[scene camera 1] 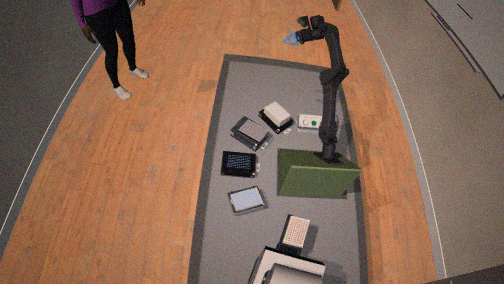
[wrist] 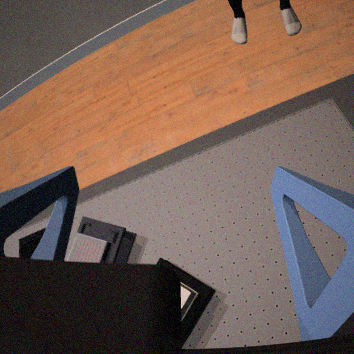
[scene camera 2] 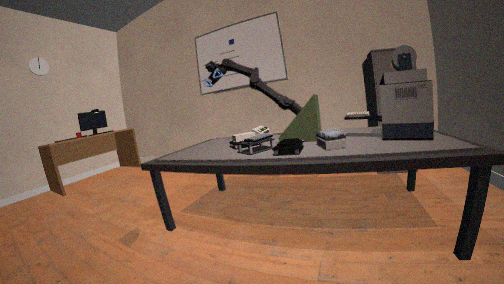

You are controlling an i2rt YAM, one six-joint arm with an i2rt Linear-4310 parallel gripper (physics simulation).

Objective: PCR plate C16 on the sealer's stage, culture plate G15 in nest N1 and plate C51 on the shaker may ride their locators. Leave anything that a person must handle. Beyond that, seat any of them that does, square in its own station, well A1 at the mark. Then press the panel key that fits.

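My gripper (scene camera 1: 291, 38) (scene camera 2: 213, 78) (wrist: 174, 177) is open and empty, high above the table's far end. A pale plate with reddish wells (scene camera 1: 296, 231) (scene camera 2: 357, 114) lies on the stage of the sealer (scene camera 1: 294, 266) (scene camera 2: 407, 107). A light-blue plate (scene camera 1: 247, 199) (scene camera 2: 331, 133) sits on a low station. A dark plate with blue wells (scene camera 1: 239, 161) is on a black station. A grey-pink plate (scene camera 1: 254, 130) (wrist: 88, 248) is on a dark station. A thick white plate (scene camera 1: 276, 113) (wrist: 186, 297) is on another. The labels, A1 marks and exact seating are too small to tell.
The key panel (scene camera 1: 310, 121) (scene camera 2: 261, 130) shows a green key and a white key beside the arm. A green wedge-shaped mount (scene camera 1: 320, 181) (scene camera 2: 306, 125) stands at the arm's base. A person (scene camera 1: 117, 45) stands off the table's side; the feet also show in the wrist view.
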